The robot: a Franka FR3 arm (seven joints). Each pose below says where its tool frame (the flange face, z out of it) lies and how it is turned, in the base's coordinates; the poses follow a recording.
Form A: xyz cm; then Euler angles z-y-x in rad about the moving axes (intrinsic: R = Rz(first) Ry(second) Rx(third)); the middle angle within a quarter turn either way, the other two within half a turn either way.
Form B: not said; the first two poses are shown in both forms.
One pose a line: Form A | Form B
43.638 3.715 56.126 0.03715 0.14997 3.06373 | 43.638 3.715 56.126 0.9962 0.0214 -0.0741 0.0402
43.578 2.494 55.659 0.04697 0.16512 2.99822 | 43.578 2.494 55.659 0.9936 0.0292 -0.0806 0.0733
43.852 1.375 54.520 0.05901 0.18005 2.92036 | 43.852 1.375 54.520 0.9891 0.0391 -0.0861 0.1125
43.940 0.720 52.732 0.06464 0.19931 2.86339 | 43.940 0.720 52.732 0.9845 0.0456 -0.0940 0.1411
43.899 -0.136 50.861 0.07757 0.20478 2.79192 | 43.899 -0.136 50.861 0.9782 0.0558 -0.0939 0.1768
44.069 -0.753 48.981 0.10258 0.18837 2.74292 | 44.069 -0.753 48.981 0.9736 0.0686 -0.0820 0.2016
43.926 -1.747 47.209 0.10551 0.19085 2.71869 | 43.926 -1.747 47.209 0.9709 0.0713 -0.0820 0.2135
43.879 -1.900 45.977 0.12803 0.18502 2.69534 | 43.879 -1.900 45.977 0.9677 0.0825 -0.0758 0.2256
